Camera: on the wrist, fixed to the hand. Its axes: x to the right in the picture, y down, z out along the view.
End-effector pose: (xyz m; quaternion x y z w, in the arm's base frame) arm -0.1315 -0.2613 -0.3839 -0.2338 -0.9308 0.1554 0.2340
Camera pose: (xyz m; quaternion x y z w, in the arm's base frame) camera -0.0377 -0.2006 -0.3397 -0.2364 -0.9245 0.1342 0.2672
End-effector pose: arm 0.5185 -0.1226 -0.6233 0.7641 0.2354 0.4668 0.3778
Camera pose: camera 0.4216 -0.1479 -0.5569 0.7401 0.2488 0.4956 0.3804
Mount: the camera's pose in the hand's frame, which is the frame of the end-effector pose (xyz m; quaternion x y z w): -0.0264 0.0675 -0.0958 -0.0116 0.0377 -0.0062 0.9992
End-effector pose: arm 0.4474 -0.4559 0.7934 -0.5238 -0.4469 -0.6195 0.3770
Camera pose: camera 0.4850 -0.5682 0.7731 -0.5016 -0.4284 -0.6463 0.3836
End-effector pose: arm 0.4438 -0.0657 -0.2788 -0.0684 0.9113 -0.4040 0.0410
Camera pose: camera 0.4512 0.0533 -0.2642 -0.0592 0.9164 -0.3959 0.0033
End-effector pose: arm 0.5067 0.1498 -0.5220 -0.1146 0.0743 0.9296 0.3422
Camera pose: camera 0.4977 0.0618 -0.6032 -0.1540 0.0757 0.9233 0.3436
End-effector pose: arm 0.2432 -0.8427 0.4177 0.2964 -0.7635 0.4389 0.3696
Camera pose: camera 0.2344 -0.7245 0.3982 0.2801 -0.7522 0.4386 0.4042
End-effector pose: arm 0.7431 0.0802 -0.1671 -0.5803 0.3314 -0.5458 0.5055
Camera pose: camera 0.6567 0.0652 -0.2492 -0.5672 0.3529 -0.5665 0.4825
